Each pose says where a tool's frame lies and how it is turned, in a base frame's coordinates. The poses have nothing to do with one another.
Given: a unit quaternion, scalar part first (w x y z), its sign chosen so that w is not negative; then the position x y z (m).
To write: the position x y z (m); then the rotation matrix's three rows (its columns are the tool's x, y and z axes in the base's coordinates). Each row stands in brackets. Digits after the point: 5 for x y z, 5 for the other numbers.
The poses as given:
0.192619, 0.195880, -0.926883, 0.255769, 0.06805, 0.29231, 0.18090
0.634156, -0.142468, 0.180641, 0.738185, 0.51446, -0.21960, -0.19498
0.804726, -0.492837, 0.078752, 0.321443, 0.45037, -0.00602, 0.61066
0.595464, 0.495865, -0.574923, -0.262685, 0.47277, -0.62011, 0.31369
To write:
[0.06805, 0.29231, 0.18090], [[-0.84906, -0.46165, -0.25687], [-0.26458, 0.79243, -0.54960], [0.45727, -0.39868, -0.79496]]
[0.51446, -0.21960, -0.19498], [[-0.15510, -0.98772, 0.01877], [0.88478, -0.13043, 0.44739], [-0.43944, 0.08600, 0.89414]]
[0.45037, -0.00602, 0.61066], [[0.78094, -0.59497, -0.19009], [0.43972, 0.30757, 0.84383], [-0.44359, -0.74257, 0.50182]]
[0.47277, -0.62011, 0.31369], [[0.20092, -0.25733, -0.94521], [-0.88301, 0.37023, -0.28849], [0.42418, 0.89259, -0.15284]]

